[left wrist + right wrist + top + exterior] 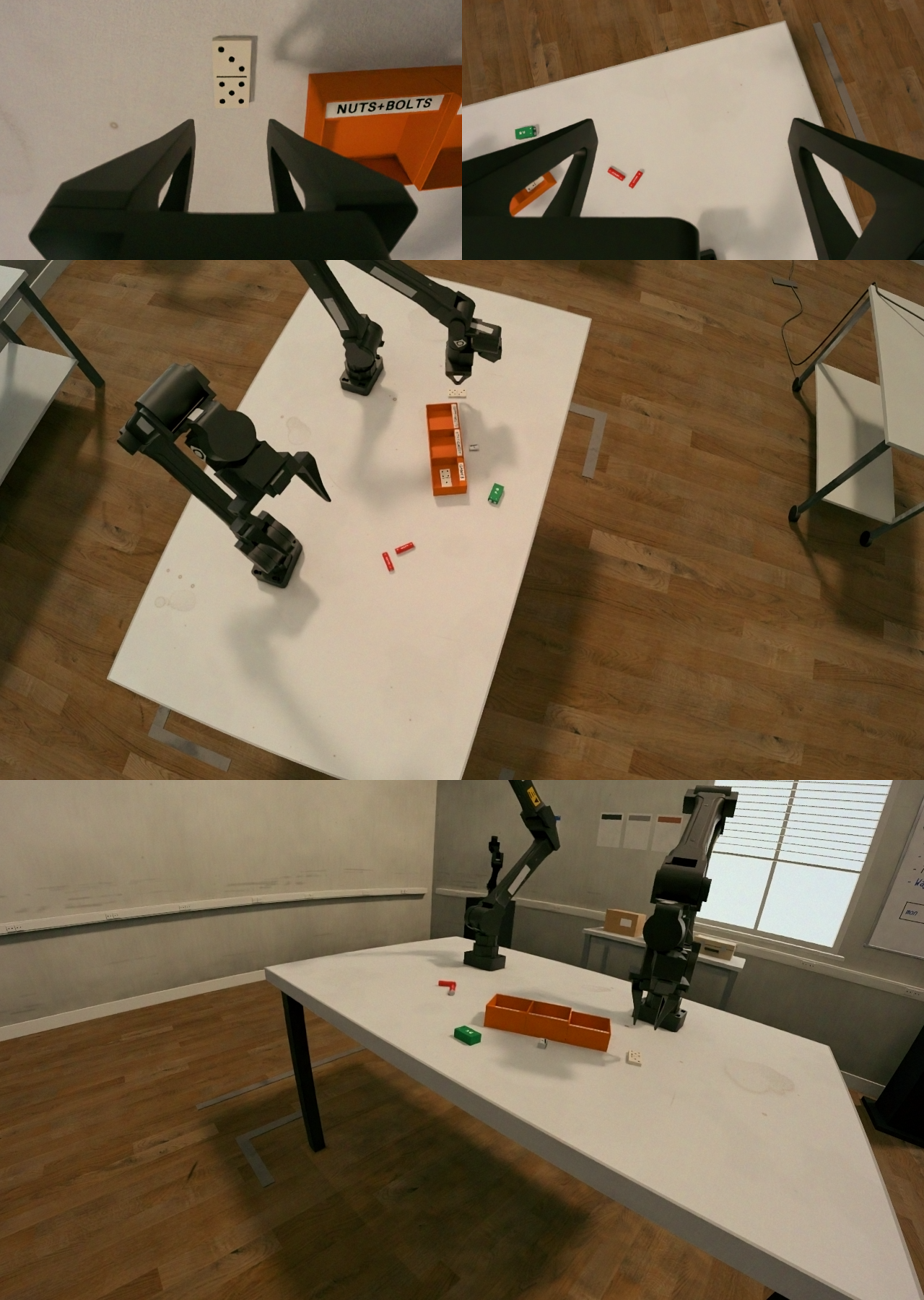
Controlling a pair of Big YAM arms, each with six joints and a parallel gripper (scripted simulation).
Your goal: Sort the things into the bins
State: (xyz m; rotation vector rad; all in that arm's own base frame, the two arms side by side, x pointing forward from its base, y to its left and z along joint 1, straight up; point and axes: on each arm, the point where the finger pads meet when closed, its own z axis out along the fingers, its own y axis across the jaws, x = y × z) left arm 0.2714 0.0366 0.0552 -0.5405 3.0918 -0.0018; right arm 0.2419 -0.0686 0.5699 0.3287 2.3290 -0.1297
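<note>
Now: left hand 19 cm to the left of the orange three-compartment bin, 6 cm above it and 3 cm short of it. From my left hand the other things lie so: white sharpener-like block (16 cm to the right, 9 cm ahead, 7 cm below).
</note>
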